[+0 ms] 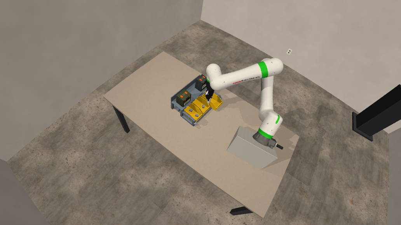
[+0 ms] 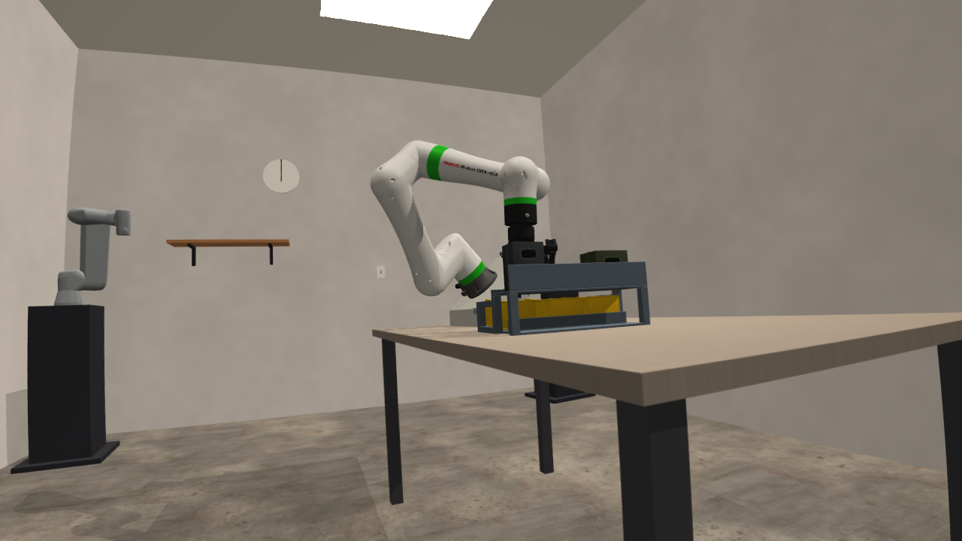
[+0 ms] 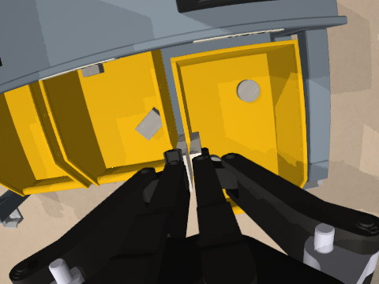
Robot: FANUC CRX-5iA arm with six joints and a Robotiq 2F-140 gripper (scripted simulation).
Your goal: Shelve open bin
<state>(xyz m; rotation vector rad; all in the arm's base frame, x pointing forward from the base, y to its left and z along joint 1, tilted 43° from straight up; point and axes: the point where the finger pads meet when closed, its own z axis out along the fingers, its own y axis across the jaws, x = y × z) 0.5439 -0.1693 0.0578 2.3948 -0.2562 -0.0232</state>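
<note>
Now: the shelf lip 8 cm below my hand, 7 cm to the left of it and 3 cm behind it. From my hand the other things lie so: grey shelf floor: 10 cm ahead, 9 cm below, 5 cm to the left.
</note>
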